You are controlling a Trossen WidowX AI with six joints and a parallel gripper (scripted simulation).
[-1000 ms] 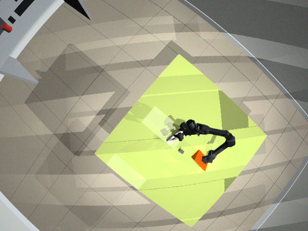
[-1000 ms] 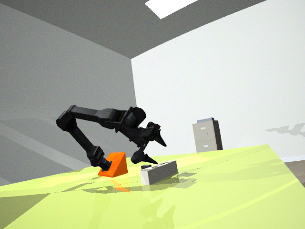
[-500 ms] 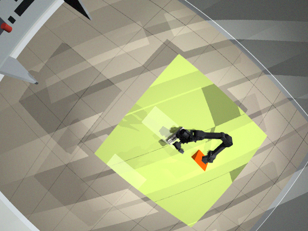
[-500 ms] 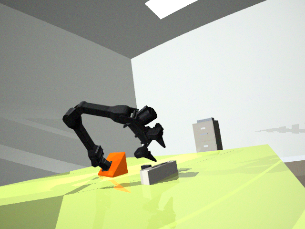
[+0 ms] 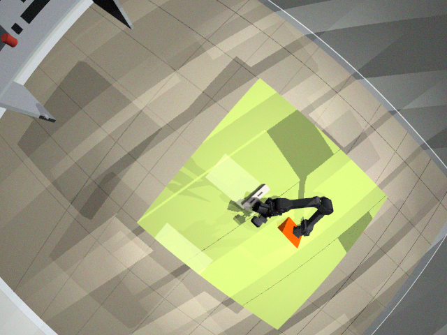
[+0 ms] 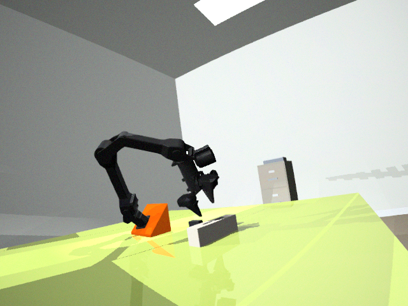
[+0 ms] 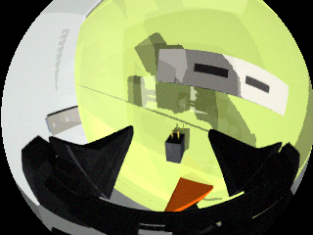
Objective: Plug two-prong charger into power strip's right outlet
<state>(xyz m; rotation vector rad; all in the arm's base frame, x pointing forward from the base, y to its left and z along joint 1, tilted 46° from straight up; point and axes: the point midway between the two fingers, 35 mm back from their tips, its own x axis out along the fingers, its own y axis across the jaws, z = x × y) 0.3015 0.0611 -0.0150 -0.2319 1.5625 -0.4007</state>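
Right now my gripper tip is 60 mm past the dark two-prong charger, 60 mm above it and 10 mm to the right of it.
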